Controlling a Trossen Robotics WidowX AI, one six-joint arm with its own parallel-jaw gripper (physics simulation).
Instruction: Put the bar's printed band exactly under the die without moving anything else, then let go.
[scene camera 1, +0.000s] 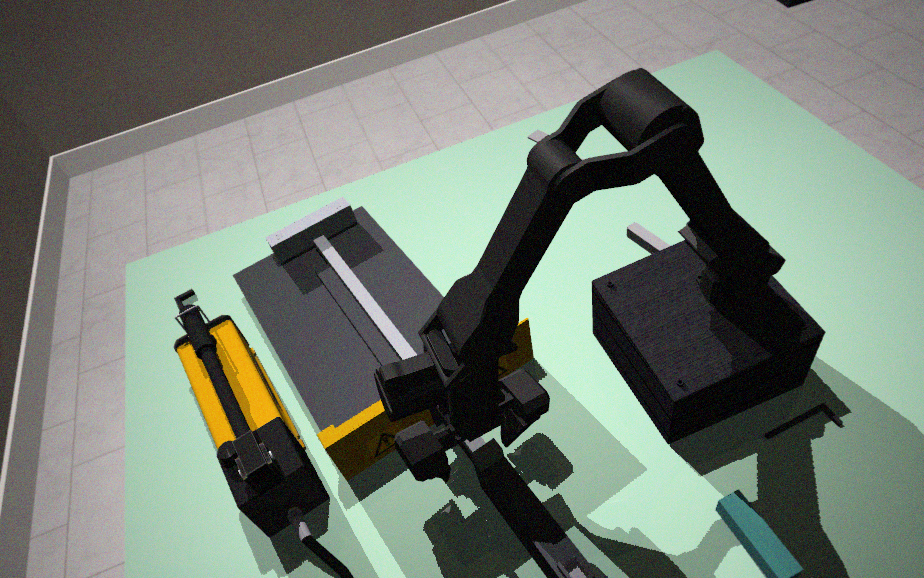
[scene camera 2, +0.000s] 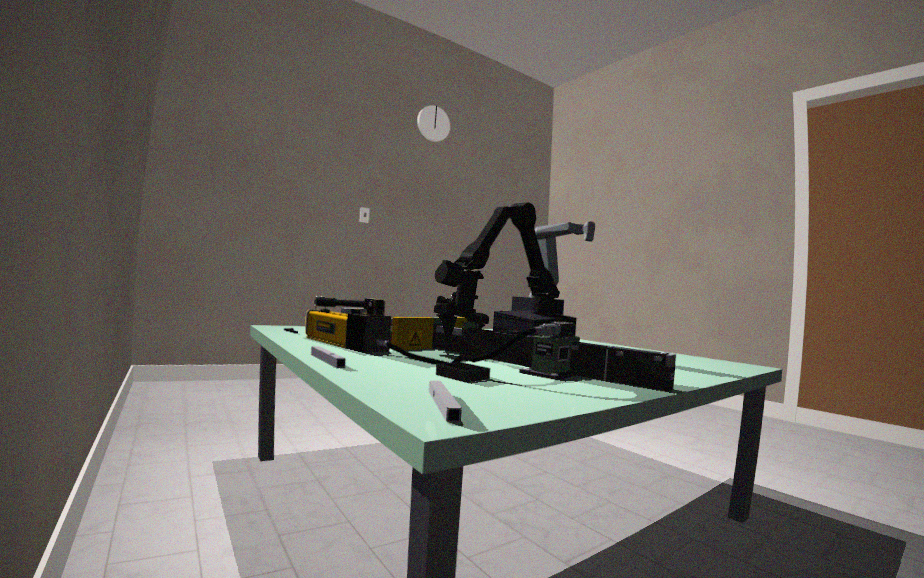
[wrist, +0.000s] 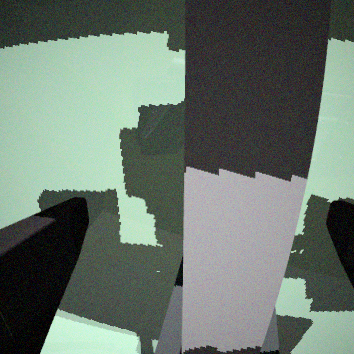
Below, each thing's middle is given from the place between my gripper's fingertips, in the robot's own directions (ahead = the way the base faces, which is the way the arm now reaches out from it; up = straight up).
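Labels:
The yellow and black pump unit (scene camera 1: 268, 471) is there in my sight. Counted from my hand, the unit is 40 mm above, 180 mm to the right and 290 mm ahead.

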